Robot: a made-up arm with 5 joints. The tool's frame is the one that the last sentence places.
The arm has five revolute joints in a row. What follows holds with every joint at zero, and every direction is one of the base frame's. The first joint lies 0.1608 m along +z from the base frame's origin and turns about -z. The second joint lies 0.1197 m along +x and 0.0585 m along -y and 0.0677 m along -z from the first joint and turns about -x. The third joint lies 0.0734 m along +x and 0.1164 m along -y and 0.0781 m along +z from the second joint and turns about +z. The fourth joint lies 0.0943 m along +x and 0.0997 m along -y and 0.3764 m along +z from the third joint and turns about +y. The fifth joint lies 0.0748 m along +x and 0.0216 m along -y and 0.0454 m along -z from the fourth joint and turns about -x. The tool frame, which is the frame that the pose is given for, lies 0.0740 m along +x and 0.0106 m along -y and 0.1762 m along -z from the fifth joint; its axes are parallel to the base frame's.
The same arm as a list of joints. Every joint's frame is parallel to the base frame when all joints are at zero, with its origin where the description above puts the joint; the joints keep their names.
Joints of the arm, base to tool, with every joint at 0 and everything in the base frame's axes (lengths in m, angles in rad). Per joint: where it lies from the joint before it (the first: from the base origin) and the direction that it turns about. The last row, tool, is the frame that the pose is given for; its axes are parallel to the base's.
joint 1: offset 0 0 0.1608 axis 0 0 -1
joint 2: offset 0.1197 -0.0585 -0.0677 axis -1 0 0
joint 3: offset 0.0734 -0.1164 0.0781 axis 0 0 1
joint 4: offset 0.0943 -0.0997 0.3764 axis 0 1 0
joint 5: offset 0.0748 -0.0216 -0.0454 axis -1 0 0
tool: offset 0.074 -0.0106 -0.1762

